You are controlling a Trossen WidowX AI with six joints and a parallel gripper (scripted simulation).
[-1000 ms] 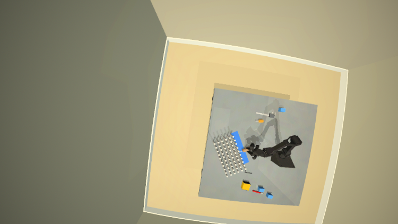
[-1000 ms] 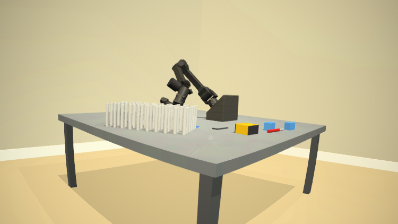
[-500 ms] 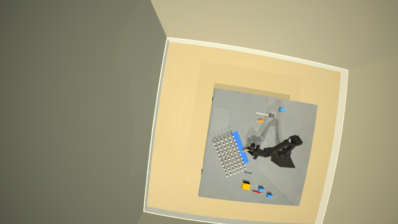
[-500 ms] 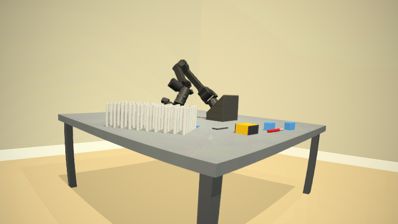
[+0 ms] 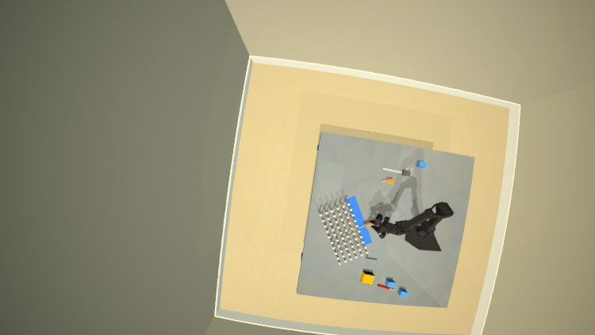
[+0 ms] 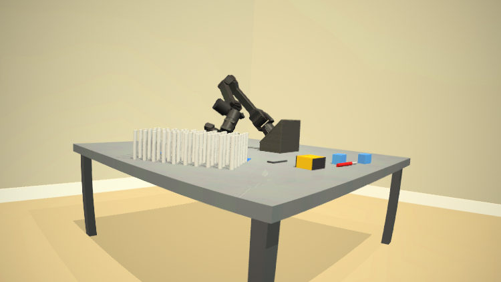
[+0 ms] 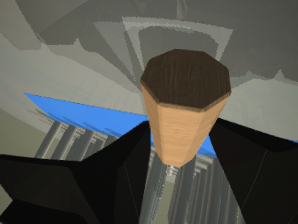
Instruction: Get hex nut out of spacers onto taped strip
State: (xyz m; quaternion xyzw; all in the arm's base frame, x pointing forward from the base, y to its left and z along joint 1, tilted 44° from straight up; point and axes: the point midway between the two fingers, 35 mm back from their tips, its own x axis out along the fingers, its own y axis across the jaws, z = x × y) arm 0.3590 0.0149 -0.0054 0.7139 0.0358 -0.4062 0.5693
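My gripper tip is now 8 cm short of the blue taped strip, 2 cm above it and 1 cm to the right of it. From my gripper tip the other things lie so: orange-handled tool 35 cm to the right, 7 cm behind; then dark flat bar 27 cm to the left, 7 cm behind, 2 cm below; then red tool 49 cm to the left, 30 cm behind, 1 cm below.
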